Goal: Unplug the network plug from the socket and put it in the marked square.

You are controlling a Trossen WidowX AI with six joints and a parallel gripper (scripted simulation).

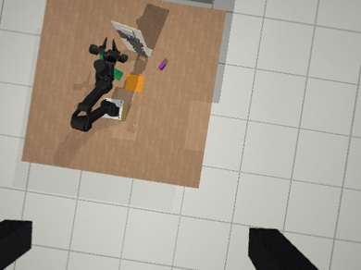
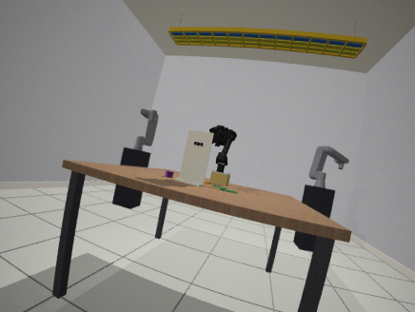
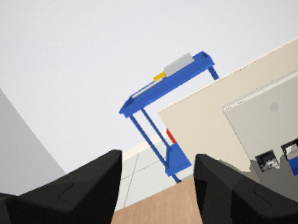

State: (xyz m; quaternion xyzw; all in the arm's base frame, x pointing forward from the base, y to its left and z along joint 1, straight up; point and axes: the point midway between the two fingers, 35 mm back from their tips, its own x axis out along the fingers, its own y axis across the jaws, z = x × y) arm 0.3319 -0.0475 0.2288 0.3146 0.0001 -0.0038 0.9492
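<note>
My gripper tip is 80 mm to the left of the network plug, 80 mm above it and 60 mm short of it. Round my gripper tip: thin pale tab (80 mm to the right, 80 mm below, 70 mm ahead); orange square (320 mm below, 140 mm behind, 50 mm to the right); upright panel (180 mm below, 80 mm to the right, 80 mm ahead).
</note>
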